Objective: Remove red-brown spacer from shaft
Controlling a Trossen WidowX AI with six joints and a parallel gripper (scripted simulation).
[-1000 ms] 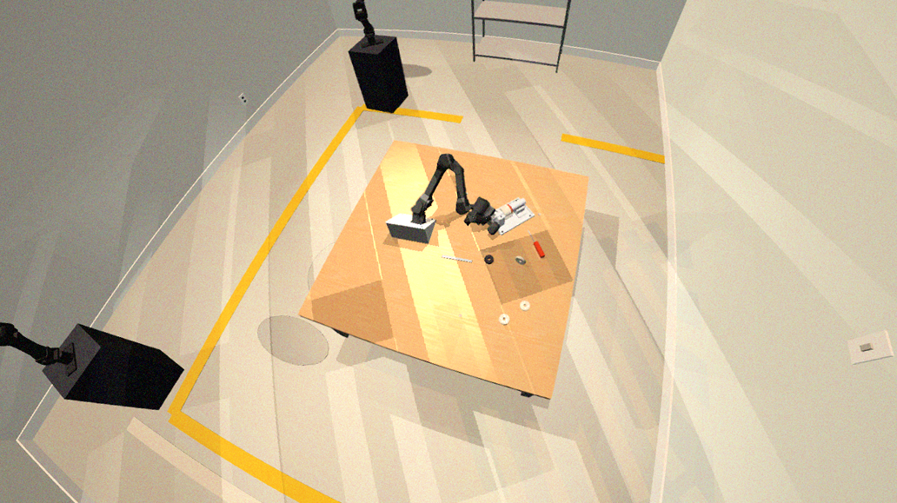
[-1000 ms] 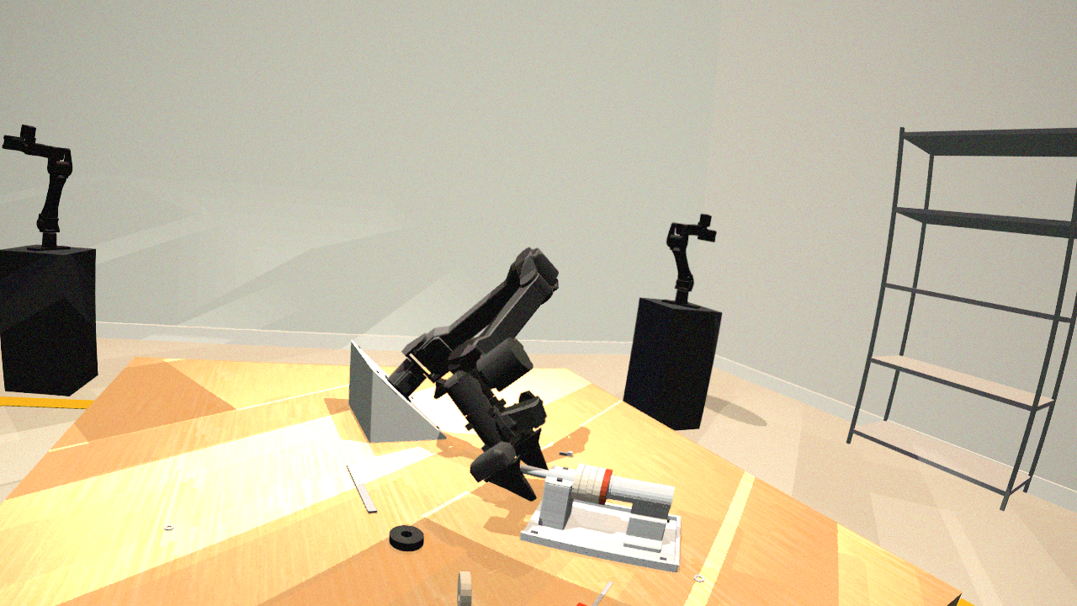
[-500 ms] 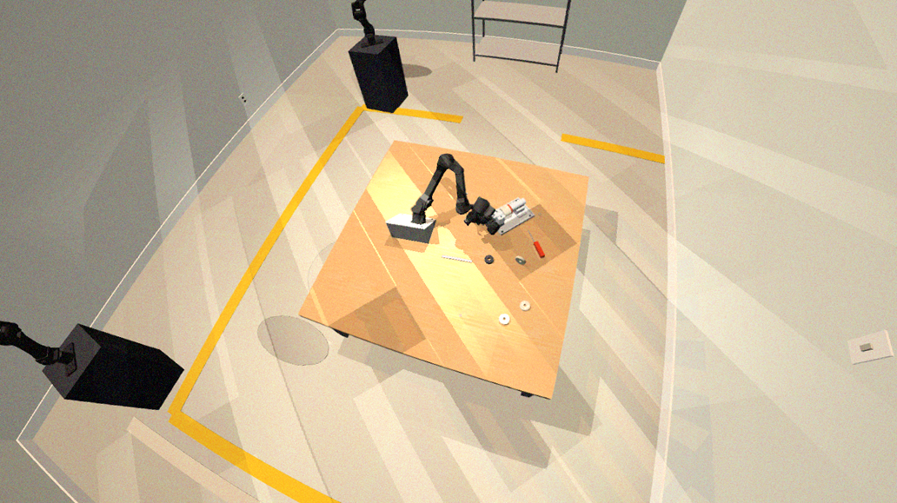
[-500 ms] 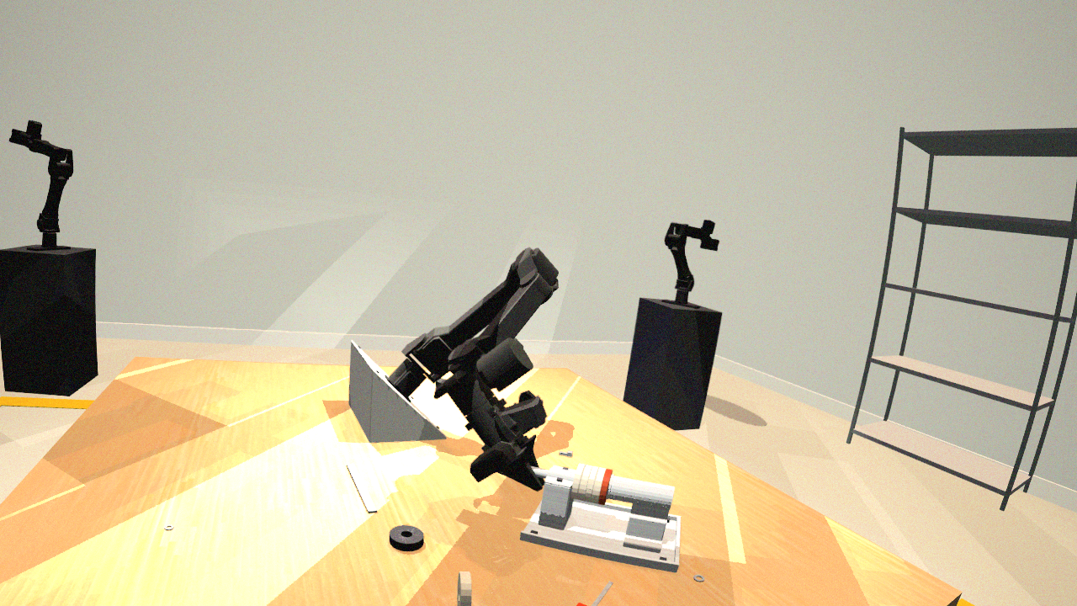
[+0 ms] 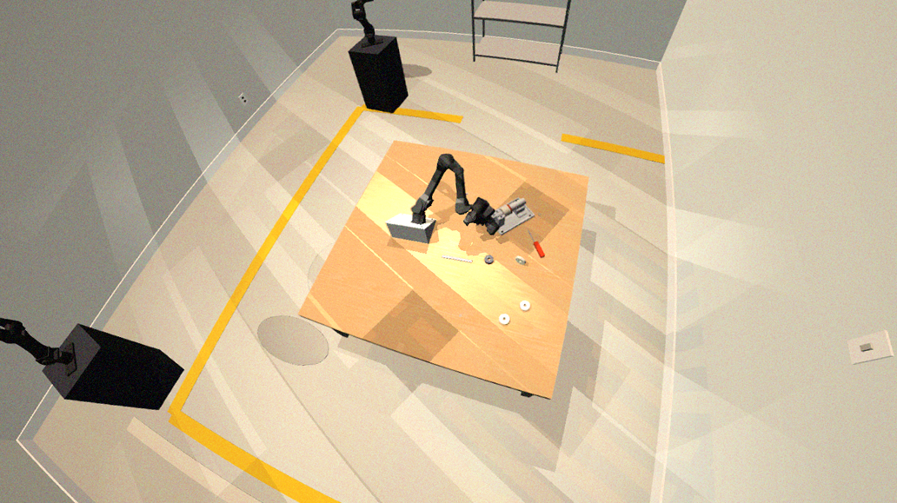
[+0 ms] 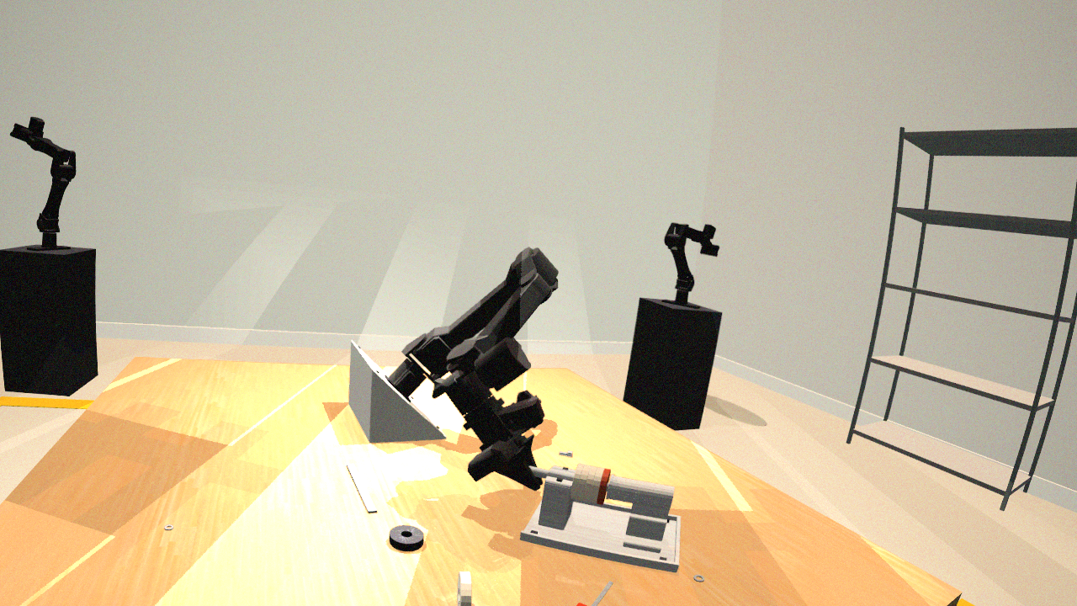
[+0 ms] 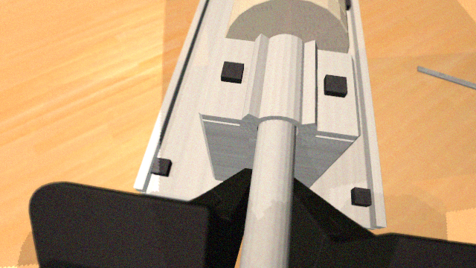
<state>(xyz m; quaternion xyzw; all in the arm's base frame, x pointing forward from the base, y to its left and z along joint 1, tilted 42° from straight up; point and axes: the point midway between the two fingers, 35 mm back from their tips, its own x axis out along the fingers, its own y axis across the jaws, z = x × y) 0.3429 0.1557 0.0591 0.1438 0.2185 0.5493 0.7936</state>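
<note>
Right now the grey shaft is 30 mm ahead of my gripper tip, 40 mm to the left of it and 20 mm above it. The rest, counted from my gripper tip: red-brown spacer 60 mm ahead, 80 mm to the left, 20 mm above; then white ring 200 mm ahead, 170 mm to the right, 30 mm below; then black ring 50 mm ahead, 210 mm to the right, 50 mm below.
</note>
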